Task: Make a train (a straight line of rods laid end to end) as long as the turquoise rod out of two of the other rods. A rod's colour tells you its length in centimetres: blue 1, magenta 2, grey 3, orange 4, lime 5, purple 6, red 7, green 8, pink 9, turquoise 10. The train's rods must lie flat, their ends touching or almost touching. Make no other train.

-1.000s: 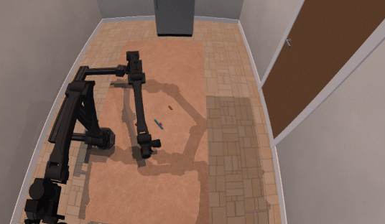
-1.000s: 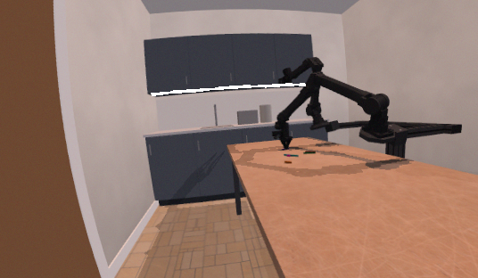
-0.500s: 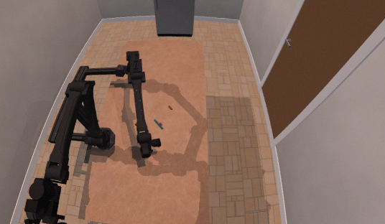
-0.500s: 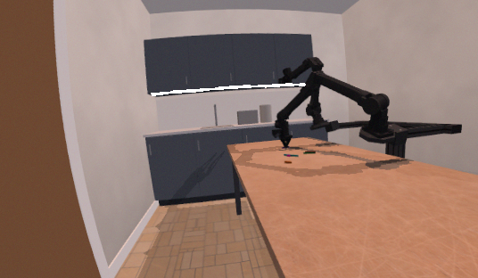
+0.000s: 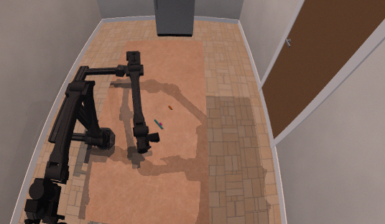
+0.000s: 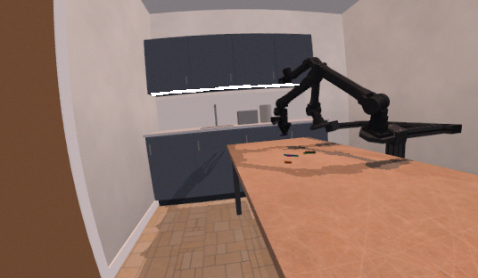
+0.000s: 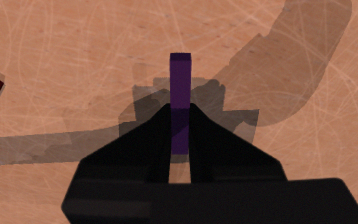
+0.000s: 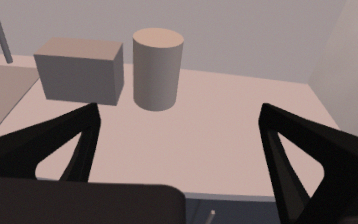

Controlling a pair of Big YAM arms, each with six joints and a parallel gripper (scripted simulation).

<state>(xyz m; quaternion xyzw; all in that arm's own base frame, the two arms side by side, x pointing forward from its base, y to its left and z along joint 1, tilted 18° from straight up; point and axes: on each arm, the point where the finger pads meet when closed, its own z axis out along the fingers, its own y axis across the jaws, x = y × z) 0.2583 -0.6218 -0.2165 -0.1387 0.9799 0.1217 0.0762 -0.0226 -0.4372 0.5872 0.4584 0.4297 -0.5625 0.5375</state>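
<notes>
The orange rod lies 40 cm to the left of my left hand, 11 cm below it and 8 cm ahead of it. Also, from my left hand: red rod: 19 cm to the left, 13 cm behind, 11 cm below; green rod: 22 cm to the left, 11 cm below, 11 cm behind; turquoise rod: 24 cm to the left, 11 cm below, 2 cm ahead.
</notes>
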